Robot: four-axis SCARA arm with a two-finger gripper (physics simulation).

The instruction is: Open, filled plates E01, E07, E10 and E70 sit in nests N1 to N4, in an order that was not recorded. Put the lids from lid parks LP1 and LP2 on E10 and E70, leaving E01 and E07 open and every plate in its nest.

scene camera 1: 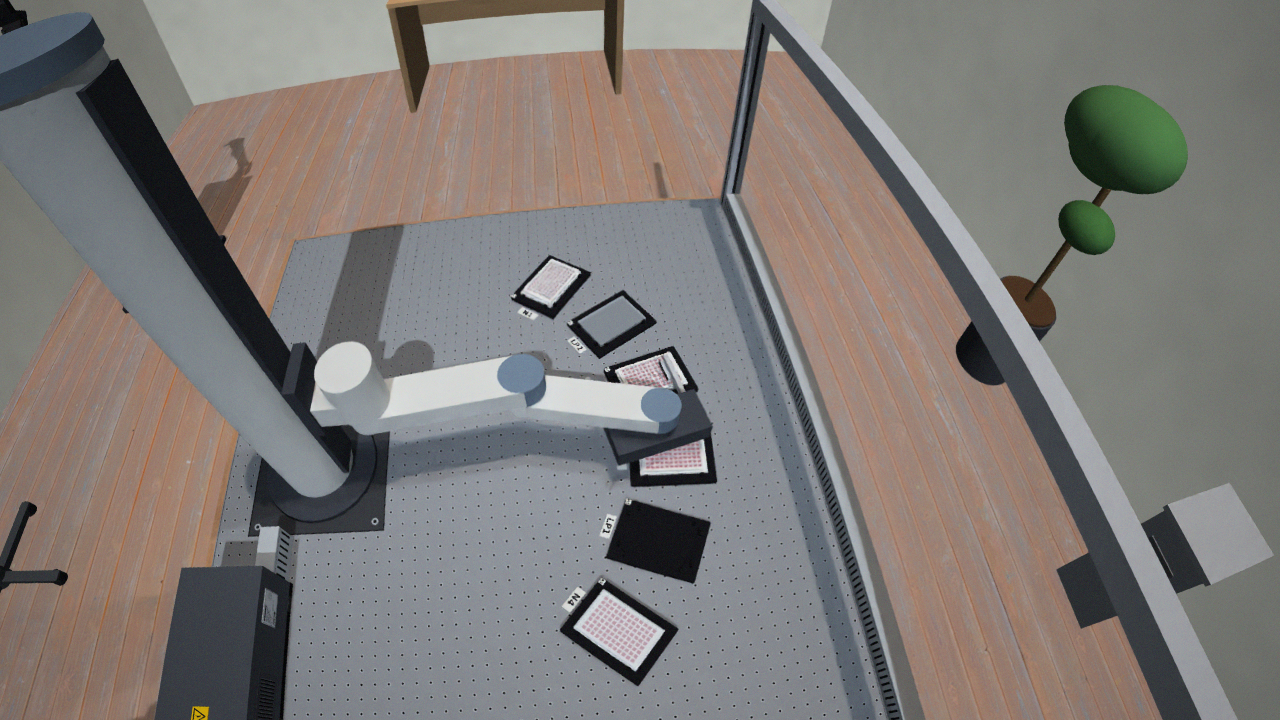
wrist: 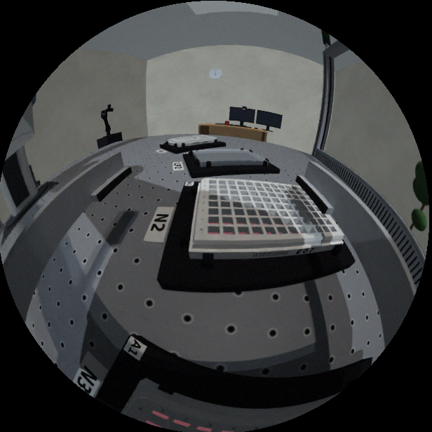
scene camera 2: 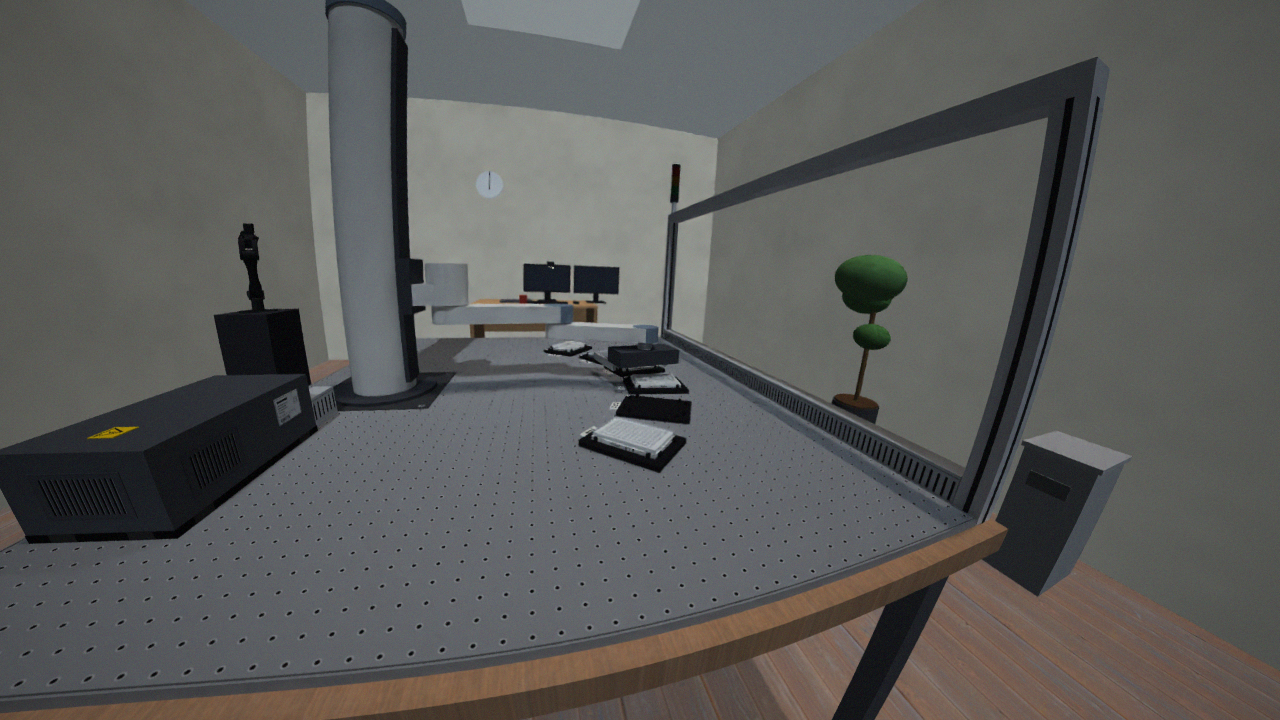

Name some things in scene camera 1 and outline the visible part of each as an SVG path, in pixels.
My gripper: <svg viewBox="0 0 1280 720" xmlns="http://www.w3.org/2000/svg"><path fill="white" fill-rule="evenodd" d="M668 355L664 356L663 361L660 361L659 364L666 379L672 380L678 392L677 395L681 400L682 407L679 422L672 431L664 434L602 427L618 466L710 437L713 425L695 389L685 391Z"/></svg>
A plate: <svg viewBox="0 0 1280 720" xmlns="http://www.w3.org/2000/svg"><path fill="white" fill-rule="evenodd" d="M551 259L521 291L521 295L525 294L527 298L543 305L547 304L549 308L553 306L554 302L558 301L578 278L578 275L581 274L581 271Z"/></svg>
A plate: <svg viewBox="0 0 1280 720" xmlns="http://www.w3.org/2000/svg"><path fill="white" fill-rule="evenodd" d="M704 439L640 459L640 476L645 476L645 474L650 476L707 473Z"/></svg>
A grey lid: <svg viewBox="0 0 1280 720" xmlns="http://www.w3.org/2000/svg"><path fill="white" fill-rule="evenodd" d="M603 589L573 627L636 671L665 630Z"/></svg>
A plate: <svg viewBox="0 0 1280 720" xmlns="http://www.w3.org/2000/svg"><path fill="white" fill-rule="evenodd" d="M688 382L671 352L615 370L620 384L674 390L676 388L672 380L666 379L659 364L660 361L663 361L663 357L668 355L682 385L688 385Z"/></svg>
